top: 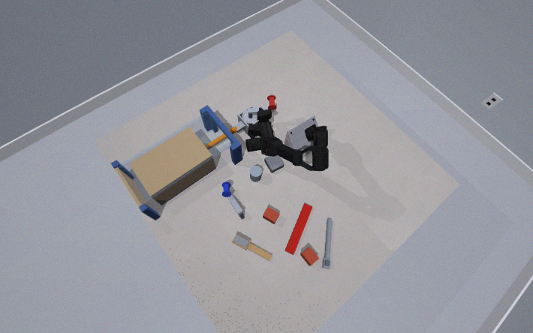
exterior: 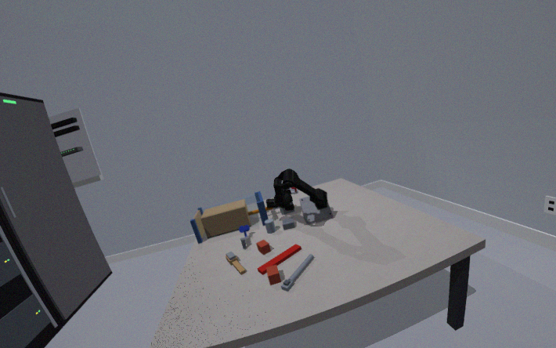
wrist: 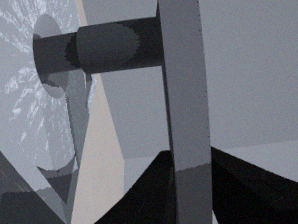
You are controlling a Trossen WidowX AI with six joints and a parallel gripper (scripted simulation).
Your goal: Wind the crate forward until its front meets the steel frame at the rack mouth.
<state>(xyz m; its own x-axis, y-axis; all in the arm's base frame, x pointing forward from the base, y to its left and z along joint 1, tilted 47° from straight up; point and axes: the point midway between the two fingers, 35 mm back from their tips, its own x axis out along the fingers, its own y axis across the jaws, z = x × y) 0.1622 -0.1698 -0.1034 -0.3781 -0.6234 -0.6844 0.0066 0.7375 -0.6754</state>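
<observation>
Right now the red knob is 4 cm behind my gripper tip, 4 cm above it and 3 cm to the left of it. Also, from my gripper tip: blue frame 20 cm ahead, 3 cm below, 1 cm to the right; grey winch 10 cm below, 3 cm to the right, 3 cm ahead; red-knobbed handle 2 cm to the left, 1 cm behind, 1 cm above.
</observation>
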